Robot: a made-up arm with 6 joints.
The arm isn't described. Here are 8 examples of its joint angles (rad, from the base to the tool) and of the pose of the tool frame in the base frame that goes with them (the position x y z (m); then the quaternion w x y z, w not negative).
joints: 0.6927 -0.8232 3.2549 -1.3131 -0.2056 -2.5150
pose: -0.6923 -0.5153 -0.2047 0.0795 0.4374 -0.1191 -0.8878
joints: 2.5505 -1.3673 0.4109 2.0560 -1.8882 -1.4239
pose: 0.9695 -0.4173 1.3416 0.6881 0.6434 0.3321 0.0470
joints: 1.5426 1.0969 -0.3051 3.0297 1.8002 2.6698
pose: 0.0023 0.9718 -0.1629 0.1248 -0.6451 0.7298 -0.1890
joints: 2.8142 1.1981 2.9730 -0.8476 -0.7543 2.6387
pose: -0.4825 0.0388 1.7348 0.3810 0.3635 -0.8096 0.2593
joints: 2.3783 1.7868 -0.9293 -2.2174 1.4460 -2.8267
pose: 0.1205 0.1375 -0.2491 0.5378 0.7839 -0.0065 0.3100
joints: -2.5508 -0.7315 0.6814 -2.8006 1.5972 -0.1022
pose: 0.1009 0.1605 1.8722 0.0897 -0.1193 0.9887 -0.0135
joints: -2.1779 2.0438 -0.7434 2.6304 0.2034 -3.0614
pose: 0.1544 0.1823 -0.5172 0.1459 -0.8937 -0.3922 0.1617
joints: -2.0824 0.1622 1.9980 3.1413 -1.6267 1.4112
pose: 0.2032 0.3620 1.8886 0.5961 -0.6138 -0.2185 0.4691
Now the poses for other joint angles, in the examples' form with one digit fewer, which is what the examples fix.
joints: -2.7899 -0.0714 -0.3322 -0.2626 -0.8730 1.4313
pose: -1.119 -0.459 0.891 0.498 0.291 0.513 -0.636
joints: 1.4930 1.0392 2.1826 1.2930 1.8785 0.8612
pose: -0.143 0.889 1.694 0.048 -0.163 0.958 0.230
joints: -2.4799 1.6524 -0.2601 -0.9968 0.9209 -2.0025
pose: -0.750 -0.389 -0.802 0.458 -0.061 0.709 0.533
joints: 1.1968 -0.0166 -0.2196 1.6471 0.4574 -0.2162
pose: 0.398 1.292 1.104 0.477 -0.476 -0.397 0.623
